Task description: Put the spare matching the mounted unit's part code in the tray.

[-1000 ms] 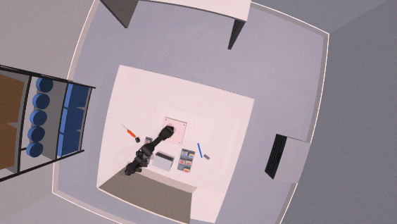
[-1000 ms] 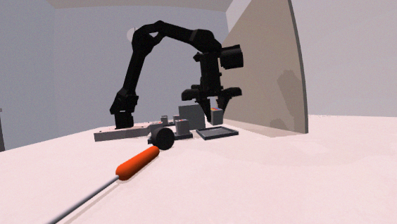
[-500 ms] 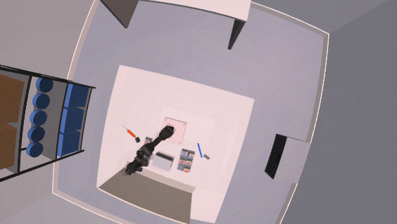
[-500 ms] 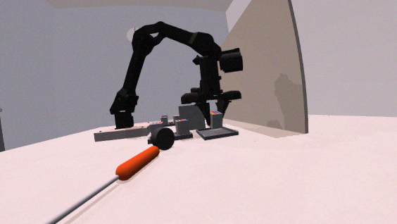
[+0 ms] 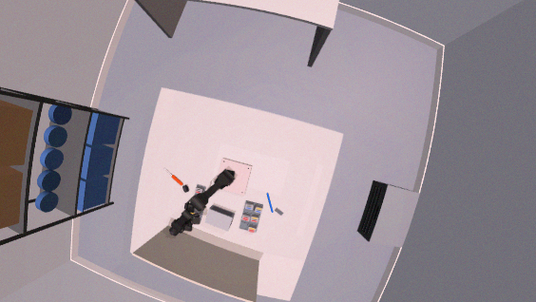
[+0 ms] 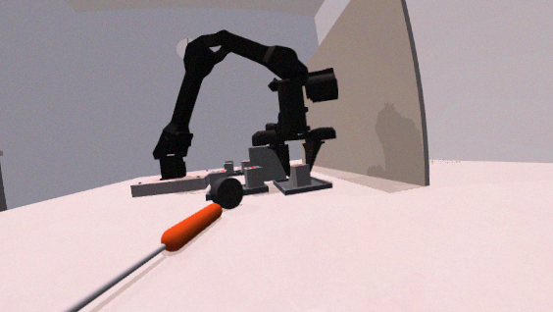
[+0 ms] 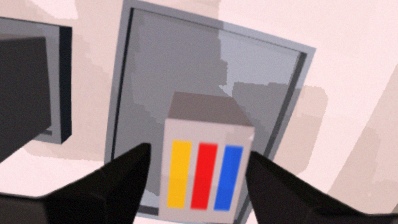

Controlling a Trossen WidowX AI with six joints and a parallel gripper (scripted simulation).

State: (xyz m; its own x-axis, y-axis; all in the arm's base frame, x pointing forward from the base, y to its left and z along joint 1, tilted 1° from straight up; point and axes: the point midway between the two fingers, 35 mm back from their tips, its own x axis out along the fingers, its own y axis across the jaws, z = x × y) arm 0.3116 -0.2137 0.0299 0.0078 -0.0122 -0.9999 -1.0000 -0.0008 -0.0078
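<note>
The grey tray is 2 cm below my gripper tip. Round my gripper tip: mounted grey unit: 21 cm to the left, 3 cm above, 2 cm behind; tan wall panel: 21 cm ahead, 20 cm above, 16 cm to the left; black tape roll: 16 cm behind, 7 cm to the right.
</note>
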